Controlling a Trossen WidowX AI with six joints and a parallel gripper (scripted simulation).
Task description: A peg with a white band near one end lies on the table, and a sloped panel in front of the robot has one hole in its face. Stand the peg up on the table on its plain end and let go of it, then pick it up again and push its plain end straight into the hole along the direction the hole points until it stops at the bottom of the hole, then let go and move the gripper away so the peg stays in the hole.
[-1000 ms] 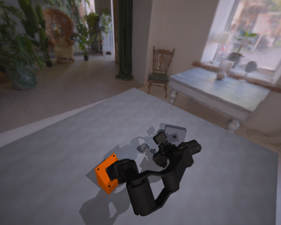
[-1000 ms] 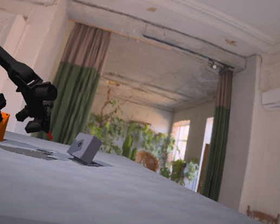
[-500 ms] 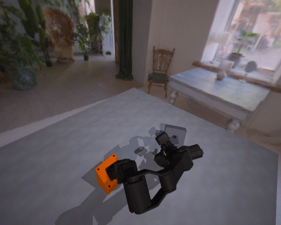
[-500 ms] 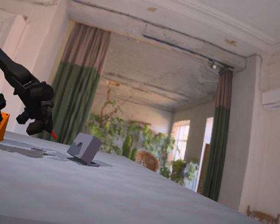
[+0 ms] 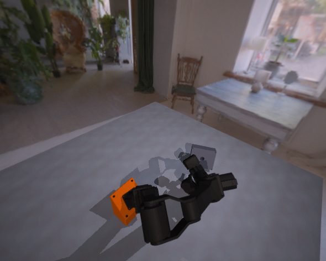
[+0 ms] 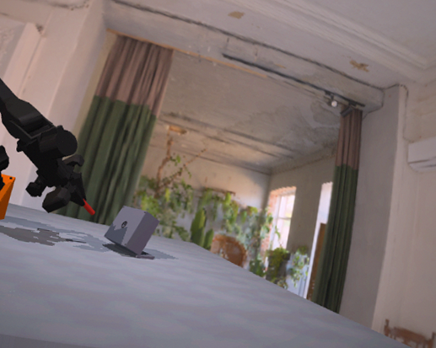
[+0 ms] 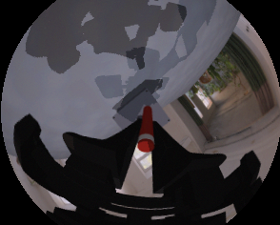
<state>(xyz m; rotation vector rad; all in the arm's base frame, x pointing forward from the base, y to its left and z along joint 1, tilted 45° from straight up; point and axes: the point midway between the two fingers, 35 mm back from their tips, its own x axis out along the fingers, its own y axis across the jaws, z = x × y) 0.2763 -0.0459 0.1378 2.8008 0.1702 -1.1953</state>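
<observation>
Now: the grey sloped panel 140 mm ahead of my gripper tip, 40 mm to the left of it and 40 mm below it. From my gripper tip the other things lie so: red peg: 10 mm to the right, 10 mm behind, 10 mm above.
</observation>
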